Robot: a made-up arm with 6 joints.
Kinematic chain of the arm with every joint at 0, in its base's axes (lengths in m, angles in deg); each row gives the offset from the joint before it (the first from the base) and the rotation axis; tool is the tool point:
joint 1: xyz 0 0 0.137 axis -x
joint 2: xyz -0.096 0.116 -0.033 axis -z
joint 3: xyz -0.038 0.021 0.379 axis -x
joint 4: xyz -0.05 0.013 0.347 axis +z
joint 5: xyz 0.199 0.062 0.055 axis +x
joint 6: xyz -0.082 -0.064 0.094 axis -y
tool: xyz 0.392 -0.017 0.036
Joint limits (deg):
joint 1: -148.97..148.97
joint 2: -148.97..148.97
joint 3: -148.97..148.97
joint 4: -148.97..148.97
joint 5: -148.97..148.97
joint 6: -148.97..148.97
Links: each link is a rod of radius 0.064 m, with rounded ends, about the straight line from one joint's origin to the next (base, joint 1, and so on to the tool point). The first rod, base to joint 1, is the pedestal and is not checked.
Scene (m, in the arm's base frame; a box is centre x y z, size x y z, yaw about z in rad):
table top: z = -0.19
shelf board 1: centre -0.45 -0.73 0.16 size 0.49 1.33 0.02 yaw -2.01
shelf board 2: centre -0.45 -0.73 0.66 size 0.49 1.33 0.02 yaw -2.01
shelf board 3: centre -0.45 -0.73 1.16 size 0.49 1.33 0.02 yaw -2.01
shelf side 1: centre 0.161 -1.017 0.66 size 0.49 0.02 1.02 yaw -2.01
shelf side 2: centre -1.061 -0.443 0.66 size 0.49 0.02 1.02 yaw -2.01
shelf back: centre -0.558 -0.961 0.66 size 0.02 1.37 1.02 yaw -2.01
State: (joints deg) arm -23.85 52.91 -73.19 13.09 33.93 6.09
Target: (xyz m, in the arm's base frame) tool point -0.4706 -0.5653 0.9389
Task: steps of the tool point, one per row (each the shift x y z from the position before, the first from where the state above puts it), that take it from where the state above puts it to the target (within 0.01 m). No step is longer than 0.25 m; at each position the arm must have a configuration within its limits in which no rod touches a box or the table.
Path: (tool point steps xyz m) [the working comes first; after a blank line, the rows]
Joints at the target: -17.19 71.58 -56.52 33.79 3.66 35.74
Straight joint move there: touches shelf board 2.

1: 0.0628 0.1324 0.0061
2: 0.0653 0.1403 -0.0061
3: -0.1008 -0.0314 0.1513
4: -0.0943 0.0380 0.1850
5: -0.0648 0.1167 0.1915
6: -0.0754 -0.1569 0.0103
7: -0.0659 -0.1440 -0.0103

